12 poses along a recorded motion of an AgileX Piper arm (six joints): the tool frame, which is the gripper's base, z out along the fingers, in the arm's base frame.
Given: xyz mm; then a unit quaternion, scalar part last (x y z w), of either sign.
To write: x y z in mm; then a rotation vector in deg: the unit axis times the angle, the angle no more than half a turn. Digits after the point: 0 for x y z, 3 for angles.
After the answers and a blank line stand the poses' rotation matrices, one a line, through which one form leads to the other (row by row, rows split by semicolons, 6 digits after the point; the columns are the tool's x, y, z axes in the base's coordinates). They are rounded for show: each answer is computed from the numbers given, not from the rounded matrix.
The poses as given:
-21, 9, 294, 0.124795, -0.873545, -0.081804, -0.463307
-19, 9, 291, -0.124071, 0.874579, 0.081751, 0.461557
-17, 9, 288, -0.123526, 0.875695, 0.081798, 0.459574
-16, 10, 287, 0.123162, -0.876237, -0.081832, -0.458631
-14, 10, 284, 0.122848, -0.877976, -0.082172, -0.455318
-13, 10, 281, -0.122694, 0.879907, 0.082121, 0.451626
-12, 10, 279, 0.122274, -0.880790, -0.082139, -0.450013
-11, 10, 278, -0.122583, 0.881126, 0.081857, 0.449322
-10, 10, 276, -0.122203, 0.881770, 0.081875, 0.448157
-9, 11, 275, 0.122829, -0.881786, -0.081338, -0.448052
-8, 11, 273, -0.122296, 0.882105, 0.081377, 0.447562
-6, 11, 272, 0.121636, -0.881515, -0.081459, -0.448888
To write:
-21, 9, 294, -17.574, 123.017, 11.520
-19, 9, 291, -17.486, 123.259, 11.522
-17, 9, 288, -17.425, 123.525, 11.538
-16, 10, 287, -17.381, 123.654, 11.548
-14, 10, 284, -17.362, 124.083, 11.613
-13, 10, 281, -17.369, 124.563, 11.625
-12, 10, 279, -17.322, 124.778, 11.636
-11, 10, 278, -17.371, 124.865, 11.600
-10, 10, 276, -17.326, 125.021, 11.609
-9, 11, 275, -17.416, 125.030, 11.533
-8, 11, 273, -17.344, 125.102, 11.541
-6, 11, 272, -17.240, 124.944, 11.546

-0.539546 -0.293829 0.789022; -0.142227 0.955469 0.258556; -0.829857 0.027282 -0.557309
-0.543143 -0.292485 0.787050; -0.141554 0.955846 0.257527; -0.827622 0.028464 -0.560564
-0.547066 -0.291527 0.784685; -0.141158 0.956101 0.256799; -0.825102 0.029722 -0.564201
-0.548977 -0.290900 0.783582; -0.140777 0.956269 0.256381; -0.823897 0.030437 -0.565922
-0.555188 -0.290544 0.779327; -0.140886 0.956312 0.256160; -0.819706 0.032420 -0.571867
-0.561960 -0.290095 0.774626; -0.141743 0.956405 0.255341; -0.814929 0.033694 -0.578580
-0.565075 -0.289323 0.772647; -0.141468 0.956605 0.254744; -0.812820 0.034645 -0.581483
-0.566166 -0.289582 0.771750; -0.142462 0.956546 0.254411; -0.811887 0.034094 -0.582819
-0.568444 -0.288896 0.770332; -0.142124 0.956726 0.253922; -0.810353 0.034858 -0.584904
-0.568325 -0.289505 0.770191; -0.143730 0.956594 0.253513; -0.810153 0.033378 -0.585267
-0.569464 -0.288598 0.769690; -0.142913 0.956843 0.253036; -0.809498 0.034096 -0.586132
-0.567409 -0.287580 0.771586; -0.141316 0.957138 0.252817; -0.811220 0.034413 -0.583728

